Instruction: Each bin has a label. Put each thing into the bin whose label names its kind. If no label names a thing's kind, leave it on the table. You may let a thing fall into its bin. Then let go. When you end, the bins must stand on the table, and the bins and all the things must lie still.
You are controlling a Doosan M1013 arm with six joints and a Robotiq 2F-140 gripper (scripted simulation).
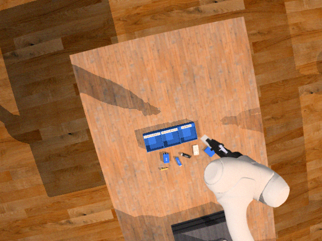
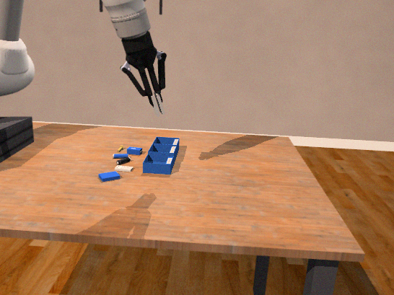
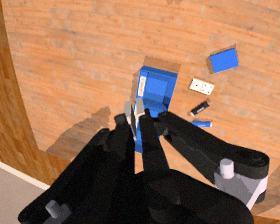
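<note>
Now: hand 200 mm above the blue three-compartment bin row, 130 mm to the right of it and 20 mm past it. Round my hand: white domino 210 mm below, 110 mm behind; then black cylindrical battery 210 mm below, 130 mm behind, 60 mm to the left; then flat blue square 210 mm below, 120 mm behind, 70 mm to the right.
</note>
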